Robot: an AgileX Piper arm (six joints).
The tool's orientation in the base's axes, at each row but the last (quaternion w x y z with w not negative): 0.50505, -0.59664, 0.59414, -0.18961; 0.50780, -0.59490, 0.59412, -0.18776; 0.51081, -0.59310, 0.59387, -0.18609; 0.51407, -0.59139, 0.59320, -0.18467; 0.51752, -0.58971, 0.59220, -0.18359; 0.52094, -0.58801, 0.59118, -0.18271; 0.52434, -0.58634, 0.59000, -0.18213; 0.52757, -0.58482, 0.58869, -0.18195; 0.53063, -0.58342, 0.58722, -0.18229; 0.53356, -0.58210, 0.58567, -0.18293; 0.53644, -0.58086, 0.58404, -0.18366; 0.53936, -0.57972, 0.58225, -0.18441
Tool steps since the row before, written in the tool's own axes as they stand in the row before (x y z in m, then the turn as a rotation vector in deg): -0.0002, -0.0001, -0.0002, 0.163, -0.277, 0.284; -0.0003, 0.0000, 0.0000, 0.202, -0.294, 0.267; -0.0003, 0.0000, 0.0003, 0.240, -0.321, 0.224; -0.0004, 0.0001, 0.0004, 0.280, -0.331, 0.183; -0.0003, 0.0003, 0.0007, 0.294, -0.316, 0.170; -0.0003, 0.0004, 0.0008, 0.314, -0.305, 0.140; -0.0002, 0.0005, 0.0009, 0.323, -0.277, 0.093; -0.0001, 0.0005, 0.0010, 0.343, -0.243, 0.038; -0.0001, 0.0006, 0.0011, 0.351, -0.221, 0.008; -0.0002, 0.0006, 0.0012, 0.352, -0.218, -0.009; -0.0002, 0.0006, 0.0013, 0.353, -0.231, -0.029; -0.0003, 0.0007, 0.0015, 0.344, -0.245, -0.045
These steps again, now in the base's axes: -0.0002, 0.0001, 0.0002, 0.414, -0.099, 0.050; -0.0001, 0.0003, 0.0001, 0.418, -0.145, 0.056; 0.0002, 0.0004, 0.0000, 0.405, -0.201, 0.081; 0.0002, 0.0005, -0.0001, 0.385, -0.255, 0.090; 0.0004, 0.0006, -0.0004, 0.370, -0.269, 0.078; 0.0004, 0.0007, -0.0005, 0.344, -0.296, 0.072; 0.0005, 0.0007, -0.0007, 0.293, -0.316, 0.063; 0.0006, 0.0006, -0.0008, 0.235, -0.347, 0.048; 0.0006, 0.0007, -0.0009, 0.201, -0.361, 0.037; 0.0007, 0.0008, -0.0009, 0.186, -0.368, 0.040; 0.0008, 0.0009, -0.0009, 0.175, -0.380, 0.058; 0.0009, 0.0011, -0.0010, 0.166, -0.383, 0.079
